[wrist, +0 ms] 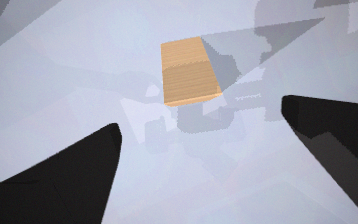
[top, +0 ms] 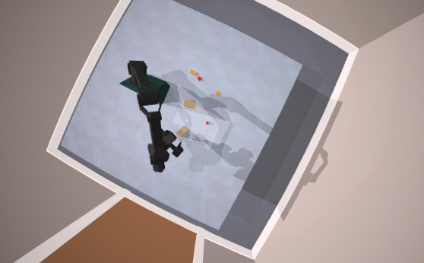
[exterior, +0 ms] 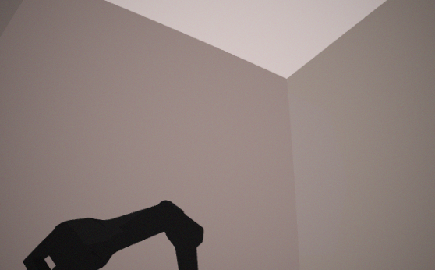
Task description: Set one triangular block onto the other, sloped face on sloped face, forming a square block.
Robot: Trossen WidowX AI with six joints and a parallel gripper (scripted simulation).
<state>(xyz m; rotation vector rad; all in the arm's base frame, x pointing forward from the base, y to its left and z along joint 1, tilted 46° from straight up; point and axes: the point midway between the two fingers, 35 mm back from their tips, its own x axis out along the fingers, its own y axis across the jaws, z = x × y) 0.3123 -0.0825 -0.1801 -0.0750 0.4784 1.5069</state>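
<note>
Right now my gripper tip is 80 mm above the wooden triangular block, 30 mm to the right of it and 10 mm short of it. Also, from my gripper tip: small orange marker: 370 mm to the left, 90 mm below, 80 mm ahead.
</note>
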